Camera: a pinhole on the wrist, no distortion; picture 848 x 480 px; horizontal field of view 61.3 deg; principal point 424.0 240.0 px. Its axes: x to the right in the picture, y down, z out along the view. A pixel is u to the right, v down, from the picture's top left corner.
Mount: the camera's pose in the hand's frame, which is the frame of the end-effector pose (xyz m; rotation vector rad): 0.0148 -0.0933 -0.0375 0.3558 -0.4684 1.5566
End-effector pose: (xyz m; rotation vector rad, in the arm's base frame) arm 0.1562 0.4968 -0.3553 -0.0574 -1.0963 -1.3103
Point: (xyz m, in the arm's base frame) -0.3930 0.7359 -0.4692
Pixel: 370.6 442.4
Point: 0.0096 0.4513 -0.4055
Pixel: 283.2 161.1
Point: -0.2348 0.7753 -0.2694
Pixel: 703.2 352.1
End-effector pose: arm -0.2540 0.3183 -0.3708 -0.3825 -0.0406 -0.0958
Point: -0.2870 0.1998 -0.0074
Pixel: 487.5 225.6
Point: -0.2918 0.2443 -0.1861
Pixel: 624.7 326.1
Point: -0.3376 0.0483 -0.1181
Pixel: 81.8 364.0
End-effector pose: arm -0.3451 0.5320 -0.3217 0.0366 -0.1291 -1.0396
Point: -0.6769 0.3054 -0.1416
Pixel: 170.9 145.3
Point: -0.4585 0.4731 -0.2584
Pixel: 632.0 283.2
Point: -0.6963 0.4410 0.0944
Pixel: 505.8 292.2
